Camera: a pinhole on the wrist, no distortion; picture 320 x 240 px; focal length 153.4 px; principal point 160.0 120.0 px. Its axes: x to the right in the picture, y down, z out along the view. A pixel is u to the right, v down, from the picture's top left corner.
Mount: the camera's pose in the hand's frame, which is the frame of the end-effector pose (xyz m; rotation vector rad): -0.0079 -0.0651 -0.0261 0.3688 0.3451 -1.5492
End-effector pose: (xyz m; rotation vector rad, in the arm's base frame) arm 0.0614 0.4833 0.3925 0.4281 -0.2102 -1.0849
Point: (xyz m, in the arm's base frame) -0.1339 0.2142 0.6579
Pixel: 120.5 179.4
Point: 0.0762 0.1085 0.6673
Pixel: outside the picture
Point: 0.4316 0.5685 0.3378
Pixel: behind the camera
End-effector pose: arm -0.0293 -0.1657 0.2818 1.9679 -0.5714 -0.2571
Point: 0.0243 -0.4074 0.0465
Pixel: 125.0 203.8
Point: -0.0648 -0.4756 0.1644
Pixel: 30.9 193.4
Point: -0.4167 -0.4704 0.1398
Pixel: 14.6 46.5
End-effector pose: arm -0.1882 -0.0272 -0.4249 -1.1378 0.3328 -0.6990
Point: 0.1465 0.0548 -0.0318
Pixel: 143.8 204.0
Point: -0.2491 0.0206 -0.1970
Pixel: 235.8 81.9
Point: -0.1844 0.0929 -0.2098
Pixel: 161.8 90.7
